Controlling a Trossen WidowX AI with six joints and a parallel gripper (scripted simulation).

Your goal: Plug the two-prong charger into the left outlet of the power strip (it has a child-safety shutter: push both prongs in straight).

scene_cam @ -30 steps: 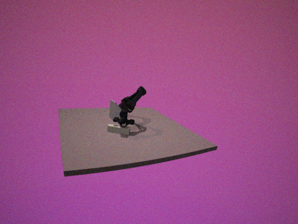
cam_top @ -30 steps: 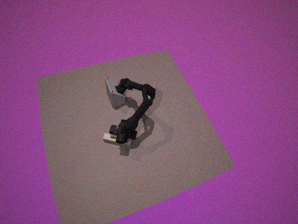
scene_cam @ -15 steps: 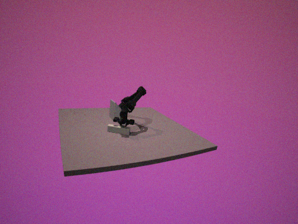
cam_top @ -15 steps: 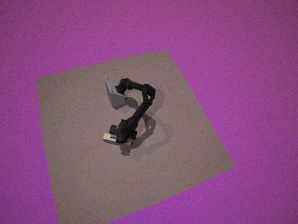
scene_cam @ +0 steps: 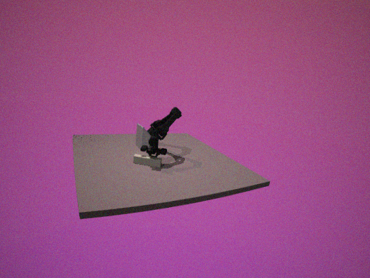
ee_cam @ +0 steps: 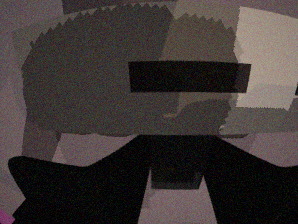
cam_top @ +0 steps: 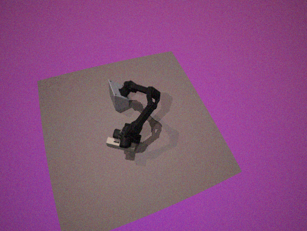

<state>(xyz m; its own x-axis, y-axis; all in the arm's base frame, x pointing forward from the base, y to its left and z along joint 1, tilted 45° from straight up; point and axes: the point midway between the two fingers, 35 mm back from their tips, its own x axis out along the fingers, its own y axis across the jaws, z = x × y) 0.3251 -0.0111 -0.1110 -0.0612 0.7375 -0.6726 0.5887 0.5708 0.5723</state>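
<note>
Now: gripper tip 10 mm to the left of the dark charger, 10 mm below it and 10 mm short of it.
</note>
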